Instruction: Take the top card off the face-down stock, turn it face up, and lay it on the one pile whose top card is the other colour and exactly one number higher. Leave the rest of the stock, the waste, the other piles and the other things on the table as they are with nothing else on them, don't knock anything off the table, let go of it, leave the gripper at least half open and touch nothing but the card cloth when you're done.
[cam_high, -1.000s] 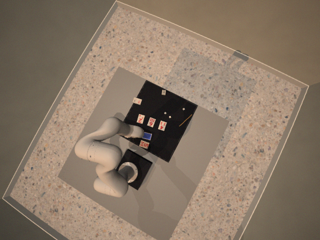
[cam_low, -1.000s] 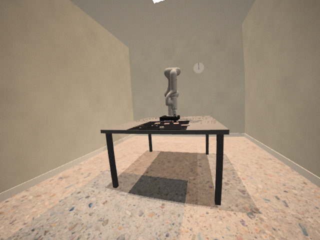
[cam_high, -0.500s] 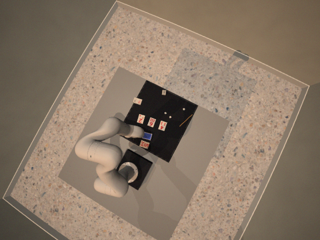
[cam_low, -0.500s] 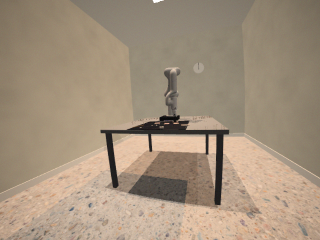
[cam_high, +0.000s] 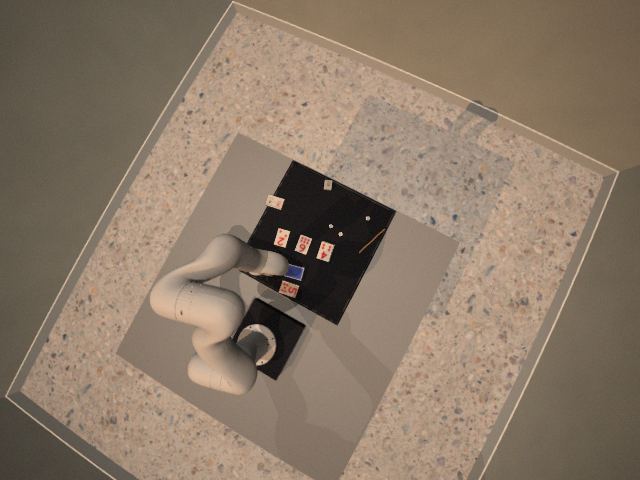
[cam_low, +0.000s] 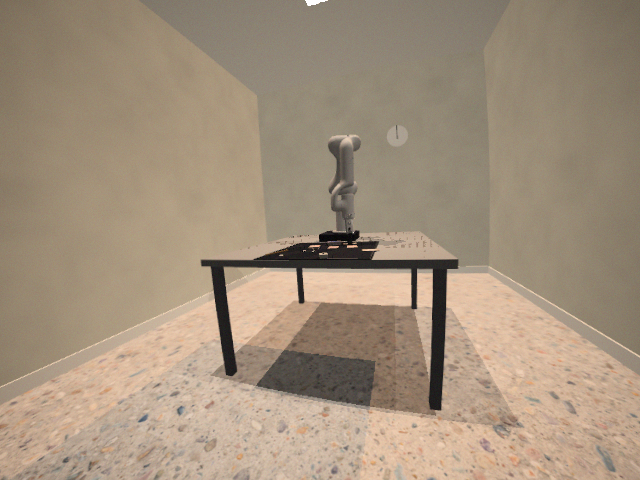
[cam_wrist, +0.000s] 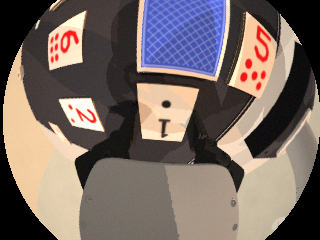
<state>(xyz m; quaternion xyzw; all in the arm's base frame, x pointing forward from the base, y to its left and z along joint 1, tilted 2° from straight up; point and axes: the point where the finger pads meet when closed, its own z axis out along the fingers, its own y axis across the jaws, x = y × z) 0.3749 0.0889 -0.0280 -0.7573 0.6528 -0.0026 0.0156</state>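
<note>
Now: the red 5 card 11 cm to the right of my hand, 8 cm behind it and 1 cm below it. Also, from my hand: black card cloth 20 cm ahead, 13 cm to the right, 3 cm below; thin wooden stick 39 cm to the right, 31 cm ahead, 1 cm below; small block 48 cm ahead, 8 cm to the right.
</note>
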